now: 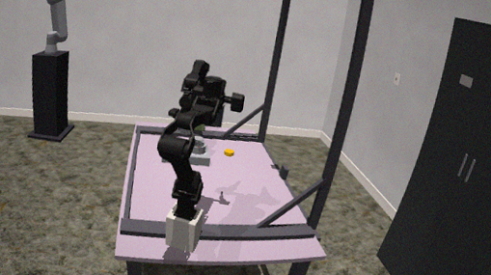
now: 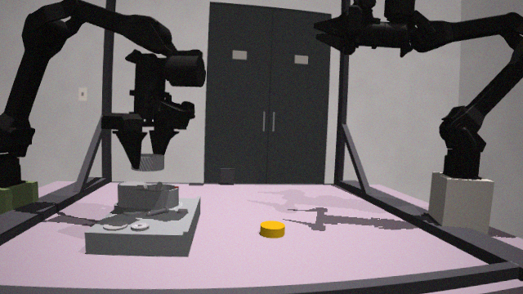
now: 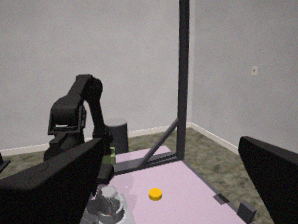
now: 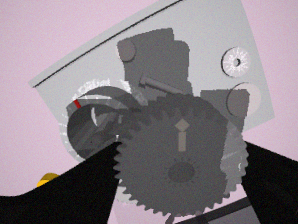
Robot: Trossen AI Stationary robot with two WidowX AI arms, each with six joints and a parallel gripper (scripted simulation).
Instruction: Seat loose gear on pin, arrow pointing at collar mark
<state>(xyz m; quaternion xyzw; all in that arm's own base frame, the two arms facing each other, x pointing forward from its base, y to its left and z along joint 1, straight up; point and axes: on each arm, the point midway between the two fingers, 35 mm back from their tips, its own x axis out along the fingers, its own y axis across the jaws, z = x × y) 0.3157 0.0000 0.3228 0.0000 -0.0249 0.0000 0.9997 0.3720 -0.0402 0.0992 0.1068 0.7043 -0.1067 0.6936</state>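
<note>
Right now the pin is 12 cm below my right hand, 2 cm to the left of it and 1 cm behind it. Round my right hand: gear 2 cm below.
</note>
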